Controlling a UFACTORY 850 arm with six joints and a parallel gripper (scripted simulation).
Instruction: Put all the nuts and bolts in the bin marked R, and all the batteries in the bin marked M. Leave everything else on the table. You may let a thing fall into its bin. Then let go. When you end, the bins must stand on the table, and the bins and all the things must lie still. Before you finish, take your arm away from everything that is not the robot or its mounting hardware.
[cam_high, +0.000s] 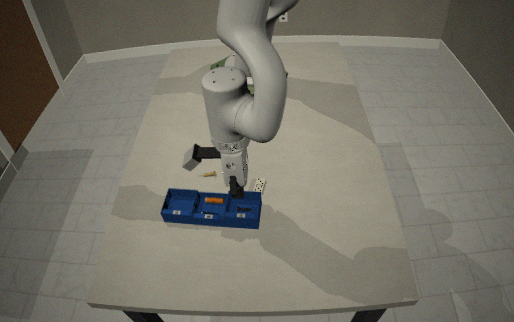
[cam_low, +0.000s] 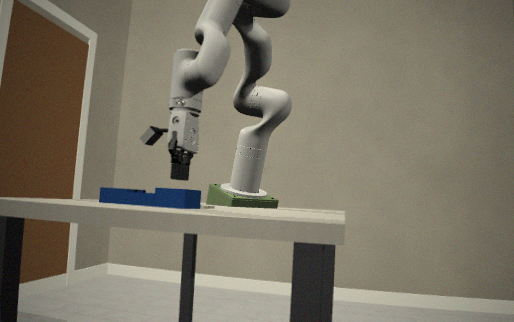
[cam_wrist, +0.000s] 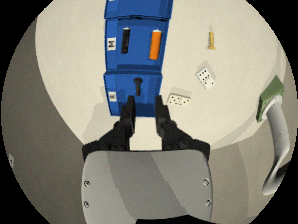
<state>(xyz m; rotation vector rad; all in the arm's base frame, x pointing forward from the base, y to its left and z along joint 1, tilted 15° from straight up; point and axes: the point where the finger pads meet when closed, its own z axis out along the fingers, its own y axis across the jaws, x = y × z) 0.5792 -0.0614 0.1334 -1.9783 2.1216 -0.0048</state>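
The tan bolt lies 120 mm behind my hand, 80 mm to the right of it and 80 mm below it. From my hand the other things lie so: orange battery: 80 mm below, 70 mm to the right, 20 mm behind; black bolt: 80 mm below, 10 mm ahead; blue bin: 80 mm to the right, 70 mm below, 10 mm ahead.
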